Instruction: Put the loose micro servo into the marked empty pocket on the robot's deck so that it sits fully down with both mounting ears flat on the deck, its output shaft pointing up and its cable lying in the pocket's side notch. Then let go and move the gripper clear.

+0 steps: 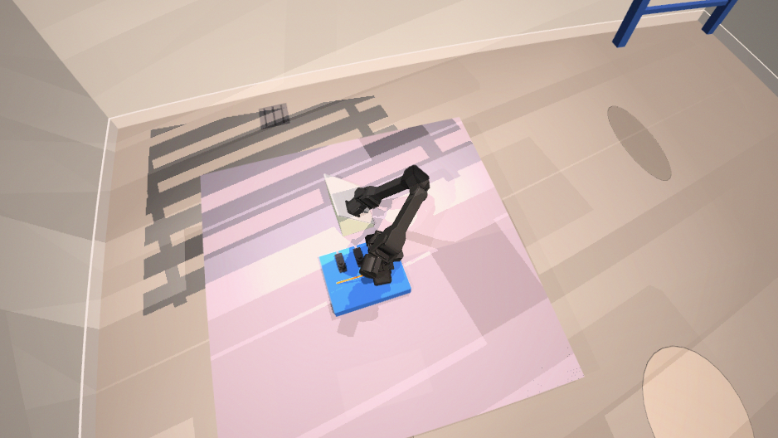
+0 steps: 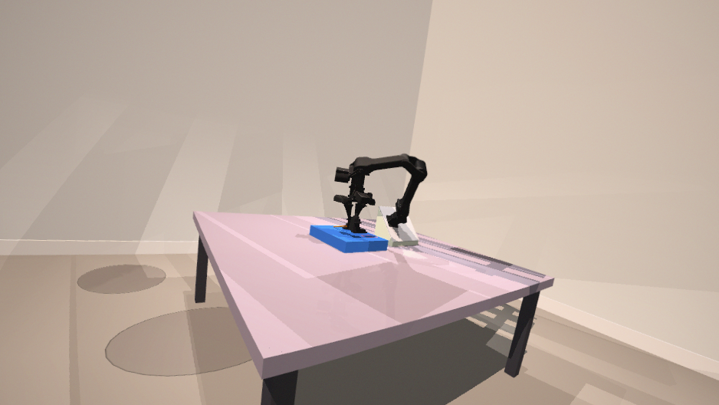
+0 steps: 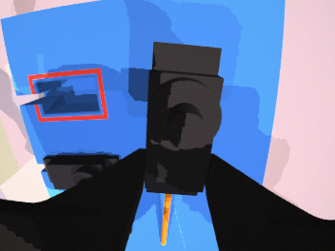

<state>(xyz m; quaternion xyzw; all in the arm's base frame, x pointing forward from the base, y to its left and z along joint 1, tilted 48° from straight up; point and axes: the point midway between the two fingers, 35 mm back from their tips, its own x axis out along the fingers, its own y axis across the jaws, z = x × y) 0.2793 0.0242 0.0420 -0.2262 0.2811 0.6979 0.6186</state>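
My gripper tip is 2 cm short of the blue deck, 5 cm to the left of it and 10 cm above it.
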